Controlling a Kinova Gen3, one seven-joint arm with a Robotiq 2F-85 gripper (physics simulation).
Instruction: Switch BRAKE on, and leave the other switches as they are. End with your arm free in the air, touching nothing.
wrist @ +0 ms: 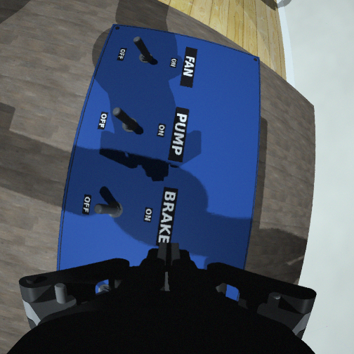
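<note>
The blue switch panel (225, 150) fills the middle of the wrist view. The BRAKE lever (106, 209) is grey and leans toward its OFF label (86, 204), away from its ON label (148, 214). The PUMP lever (127, 120) and the FAN lever (144, 49) also lean toward their OFF labels. My gripper (168, 254) is shut and empty, at the bottom of the view just below the BRAKE name label (167, 215), to the lower right of the BRAKE lever and apart from it in the view. The LAMP label is hidden behind the gripper.
The panel rests on a brown wood-grain table top (287, 150). Light wooden planks (240, 25) show beyond the table at the top, and a pale surface (332, 175) lies to the right. Shadows of the arm and gripper fall across the panel.
</note>
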